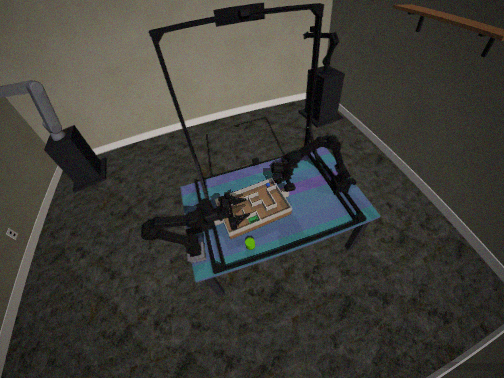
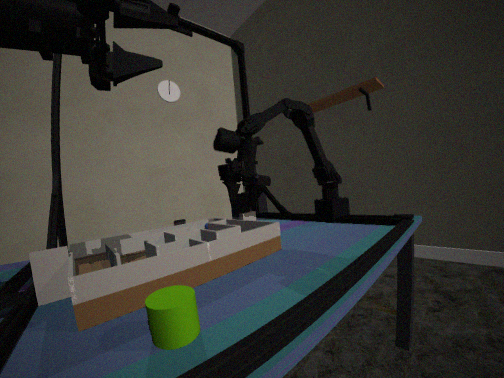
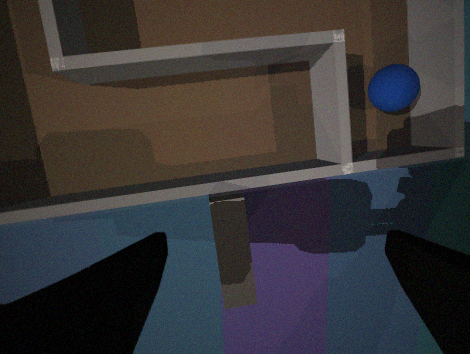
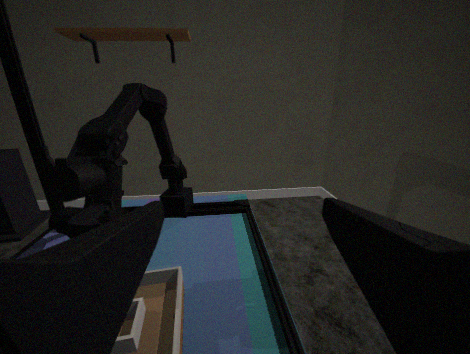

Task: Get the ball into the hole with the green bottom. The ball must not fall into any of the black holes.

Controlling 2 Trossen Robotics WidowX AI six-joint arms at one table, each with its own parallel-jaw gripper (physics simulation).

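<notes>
The blue ball (image 1: 268, 185) (image 2: 206, 226) (image 3: 394, 88) rests in the maze box's corner corridor, between an inner wall and the outer wall. The wooden, white-walled maze box (image 1: 265, 222) (image 2: 175, 272) (image 3: 150, 196) (image 4: 179, 310) lies on the table. The green-bottomed hole (image 1: 254, 219) is near its front side, far from the ball. Shadows hide which dark patches are black holes. My left gripper (image 1: 285, 186) (image 2: 239, 202) (image 3: 274, 241) is open and empty around the line of the box's tab (image 3: 232, 250). My right gripper (image 1: 246, 207) (image 2: 176, 47) (image 4: 243, 207) is open and empty above the box's left part.
A bright green cylinder (image 1: 250, 243) (image 2: 173, 317) stands on the table in front of the box. Black frame rails run along the table edges, and tall black posts rise behind the box. Inner walls divide the maze.
</notes>
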